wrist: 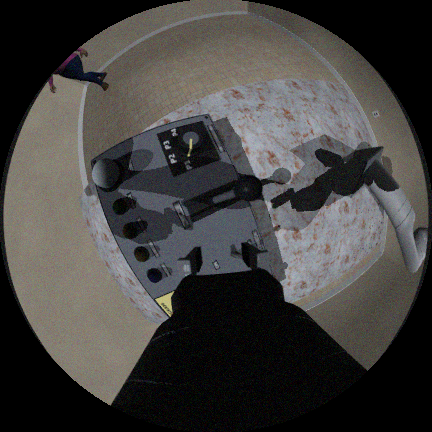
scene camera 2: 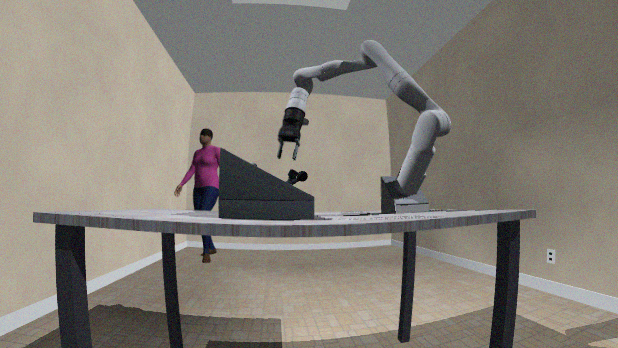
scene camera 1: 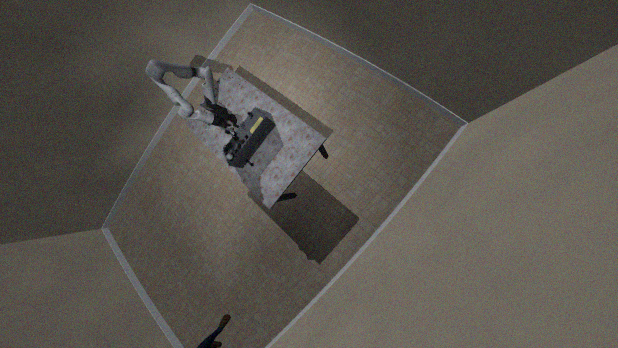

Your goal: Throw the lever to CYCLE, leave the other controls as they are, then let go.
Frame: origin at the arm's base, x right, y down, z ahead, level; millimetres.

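Seen in the pictures: gripper, between the fingertips: (wrist: pixel 221 252) (scene camera 2: pixel 286 158) (scene camera 1: pixel 231 128); arm's base, origin of its link: (wrist: pixel 370 170) (scene camera 2: pixel 404 187) (scene camera 1: pixel 211 105).
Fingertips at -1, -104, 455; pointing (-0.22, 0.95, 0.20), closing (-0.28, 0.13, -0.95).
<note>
Offsets run from my fingertips to a thing's top centre, as dx, dy, dz. "pt": to the spot under its first point.
A dark grey sloped console (scene camera 1: pixel 251 145) (scene camera 2: pixel 260 192) (wrist: pixel 230 230) stands on the table. Its lever has a black ball knob (scene camera 2: pixel 301 176) (wrist: pixel 248 187). In the wrist view the lever leans across the panel, with its knob at the edge on the arm base's side. No CYCLE marking is readable. My gripper (scene camera 1: pixel 231 129) (scene camera 2: pixel 287 158) (wrist: pixel 221 252) is open and empty, above the console and higher than the lever knob, apart from it. A rotary dial {+177, +69, +2} (wrist: pixel 190 139) has a yellow pointer towards P1. A large round grey knob {pt +169, -1, +128} (wrist: pixel 106 173) is at a panel corner.
Several small dark round buttons {pt +67, +28, +138} (wrist: pixel 133 229) line one panel side. A small light switch or plate {pt -66, +87, +43} (wrist: pixel 216 265) lies near the fingers, and a yellow label {pt -97, +25, +163} (wrist: pixel 165 302) beyond. The table (scene camera 1: pixel 295 165) (scene camera 2: pixel 450 219) (wrist: pixel 270 107) carries the console. A person (scene camera 2: pixel 206 170) (wrist: pixel 75 67) stands away from it.
</note>
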